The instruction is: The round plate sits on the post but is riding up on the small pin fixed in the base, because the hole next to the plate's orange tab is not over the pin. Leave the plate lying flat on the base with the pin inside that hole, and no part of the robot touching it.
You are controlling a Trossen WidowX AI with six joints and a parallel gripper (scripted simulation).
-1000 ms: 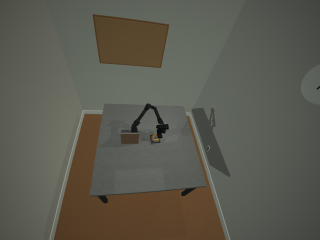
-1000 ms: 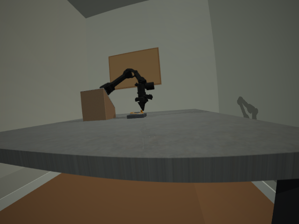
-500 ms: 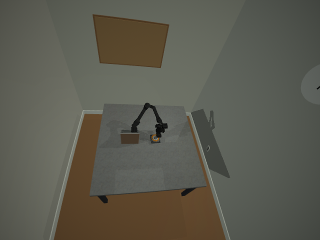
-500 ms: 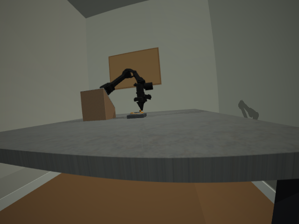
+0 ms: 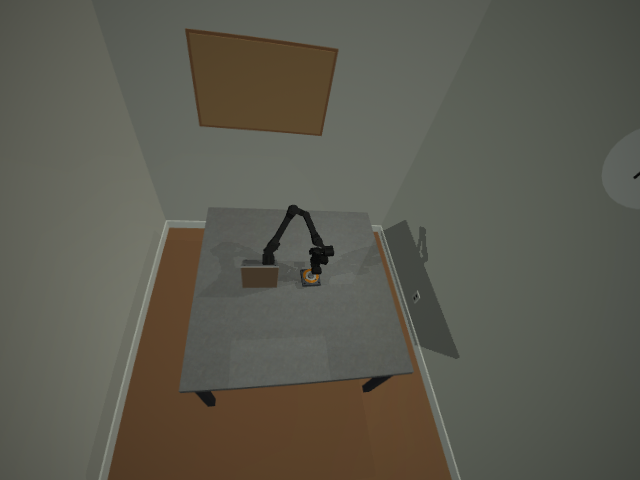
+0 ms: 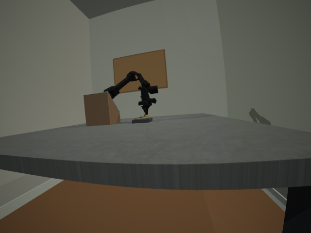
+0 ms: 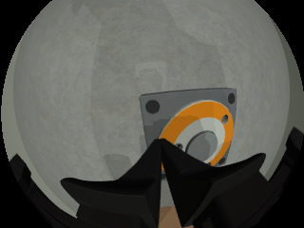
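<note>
Now: the round plate 30 mm to the right of my gripper tip, 20 mm behind it and 10 mm below it. Also, from my gripper tip: base: 50 mm to the right, 30 mm behind, 20 mm below.
</note>
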